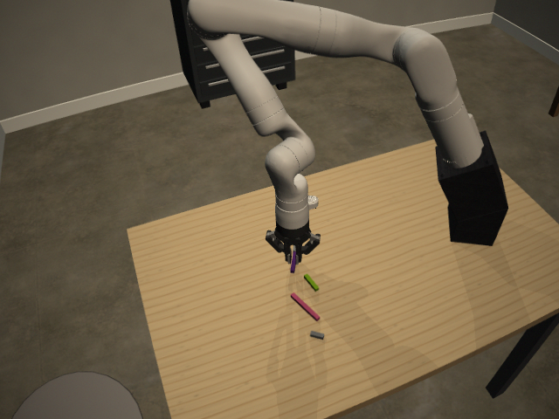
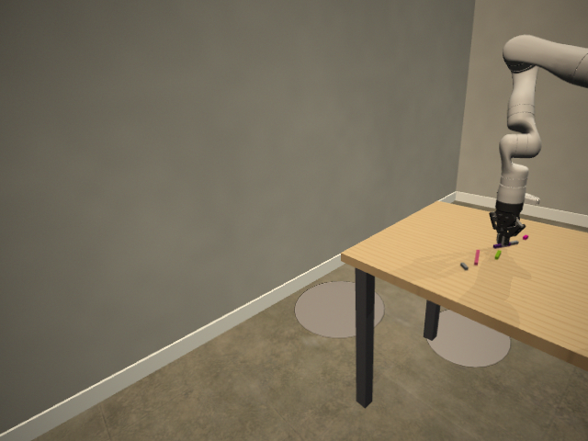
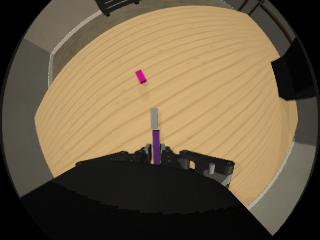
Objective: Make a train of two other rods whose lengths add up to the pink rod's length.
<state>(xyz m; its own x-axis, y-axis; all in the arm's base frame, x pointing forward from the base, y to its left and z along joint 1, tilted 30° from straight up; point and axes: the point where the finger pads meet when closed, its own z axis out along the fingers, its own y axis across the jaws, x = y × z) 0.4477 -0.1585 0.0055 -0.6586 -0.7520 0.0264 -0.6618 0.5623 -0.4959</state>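
The purple rod is 20 mm below my hand. Also, from my hand: magenta rod (100 mm to the right, 70 mm behind, 20 mm below); lime rod (80 mm to the left, 20 mm below, 10 mm ahead); pink rod (120 mm to the left, 60 mm ahead, 20 mm below).
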